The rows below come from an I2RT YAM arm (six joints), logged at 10 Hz.
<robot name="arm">
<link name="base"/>
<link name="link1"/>
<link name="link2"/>
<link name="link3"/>
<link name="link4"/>
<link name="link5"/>
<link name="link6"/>
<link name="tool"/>
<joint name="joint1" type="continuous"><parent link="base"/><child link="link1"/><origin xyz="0.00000 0.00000 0.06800"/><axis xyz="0 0 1"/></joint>
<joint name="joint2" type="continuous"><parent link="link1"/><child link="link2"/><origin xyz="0.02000 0.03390 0.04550" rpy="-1.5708 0.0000 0.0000"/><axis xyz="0 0 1"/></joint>
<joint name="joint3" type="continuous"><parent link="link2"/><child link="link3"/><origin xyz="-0.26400 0.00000 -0.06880" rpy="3.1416 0.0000 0.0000"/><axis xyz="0 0 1"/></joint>
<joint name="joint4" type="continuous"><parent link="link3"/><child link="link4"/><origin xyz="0.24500 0.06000 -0.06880"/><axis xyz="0 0 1"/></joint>
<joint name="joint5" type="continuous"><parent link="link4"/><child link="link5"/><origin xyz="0.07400 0.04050 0.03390" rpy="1.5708 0.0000 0.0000"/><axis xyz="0 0 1"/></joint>
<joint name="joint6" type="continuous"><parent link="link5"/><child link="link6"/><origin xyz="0.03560 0.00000 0.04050" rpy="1.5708 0.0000 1.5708"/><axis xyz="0 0 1"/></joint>
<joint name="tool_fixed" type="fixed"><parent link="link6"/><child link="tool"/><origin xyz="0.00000 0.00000 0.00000" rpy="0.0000 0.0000 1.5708"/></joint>
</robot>
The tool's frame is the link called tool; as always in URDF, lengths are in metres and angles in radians. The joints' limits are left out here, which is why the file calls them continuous.
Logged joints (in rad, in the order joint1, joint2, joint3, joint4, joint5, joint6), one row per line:
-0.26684 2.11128 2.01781 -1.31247 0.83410 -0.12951
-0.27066 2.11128 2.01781 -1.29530 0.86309 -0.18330
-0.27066 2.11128 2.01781 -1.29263 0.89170 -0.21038
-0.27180 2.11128 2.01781 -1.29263 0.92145 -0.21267
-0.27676 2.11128 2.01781 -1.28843 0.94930 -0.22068
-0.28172 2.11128 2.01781 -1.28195 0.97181 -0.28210
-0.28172 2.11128 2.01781 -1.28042 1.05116 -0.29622
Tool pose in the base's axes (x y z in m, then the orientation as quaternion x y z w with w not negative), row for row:
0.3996 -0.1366 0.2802 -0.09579 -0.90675 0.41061 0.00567
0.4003 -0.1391 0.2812 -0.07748 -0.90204 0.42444 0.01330
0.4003 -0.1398 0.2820 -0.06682 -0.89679 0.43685 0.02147
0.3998 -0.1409 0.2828 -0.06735 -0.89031 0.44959 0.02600
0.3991 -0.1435 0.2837 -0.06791 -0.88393 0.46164 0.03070
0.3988 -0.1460 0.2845 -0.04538 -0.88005 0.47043 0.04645
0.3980 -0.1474 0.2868 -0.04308 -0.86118 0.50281 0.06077
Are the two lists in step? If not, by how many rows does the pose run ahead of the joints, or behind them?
They are in step.
